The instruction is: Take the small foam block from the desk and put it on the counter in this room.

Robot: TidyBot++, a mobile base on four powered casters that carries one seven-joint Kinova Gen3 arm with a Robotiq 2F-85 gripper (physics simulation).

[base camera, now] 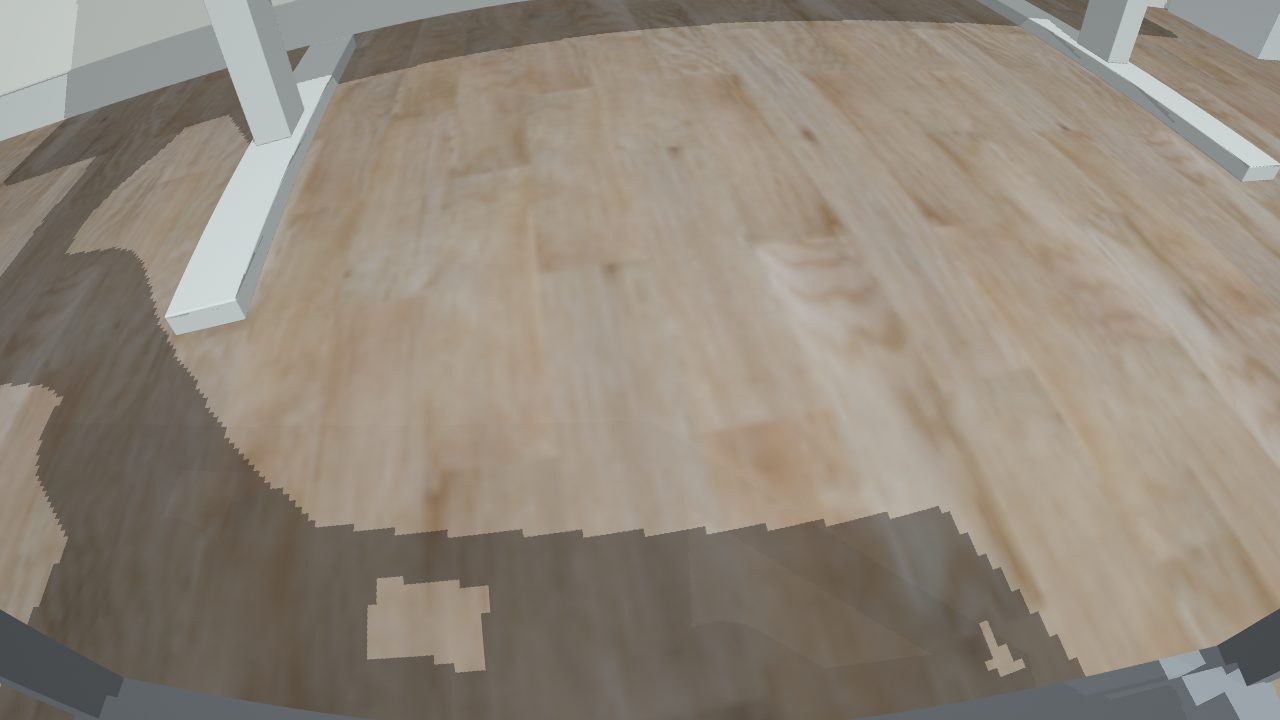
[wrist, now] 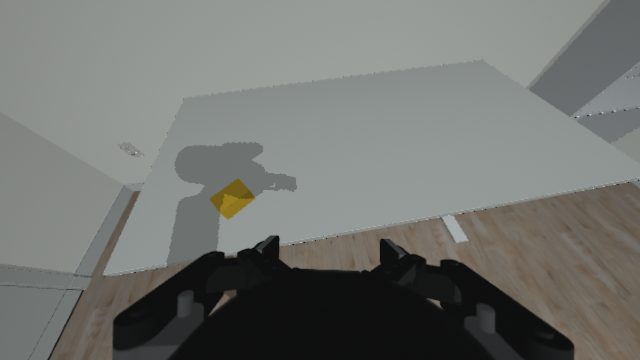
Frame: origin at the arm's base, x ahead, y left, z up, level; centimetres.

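Seen in the pictures: gripper, between the fingertips: [wrist: 328, 248].
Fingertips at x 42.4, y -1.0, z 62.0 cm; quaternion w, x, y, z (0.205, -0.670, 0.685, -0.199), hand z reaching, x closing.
Note:
Pixels of each thing's top centre, then the offset from my fingertips to it. "spot": a spot on its surface instead. Level surfaces: height alone.
- small foam block, centre of its top: [wrist: 229, 194] dx +19.8, dy +26.5, dz -25.2 cm
- desk, height of its surface: dz -29.7 cm
- right foot, a spot on its surface: [base camera: 1181, 125] spot: dx +40.7, dy -75.0, dz -100.3 cm
The small foam block [wrist: 231, 200] is yellow and lies on the desk [wrist: 390, 135], towards its left end and near the front edge in the wrist view. The arm's shadow falls partly across the block. My gripper [wrist: 328, 248] is open, with no object between its fingers. It is above and in front of the desk's near edge, and the block is ahead of it and to its left, apart from the fingers. The block does not show in the base camera view. The counter does not show in either view.
The desk's white left foot [base camera: 232, 223] and right foot [base camera: 1181, 125] [wrist: 454, 229] stand on the wood floor ahead of the base. A wall is behind the desk, another wall is at the left, and a grey shelf unit [wrist: 575, 60] stands beyond the desk's right end.

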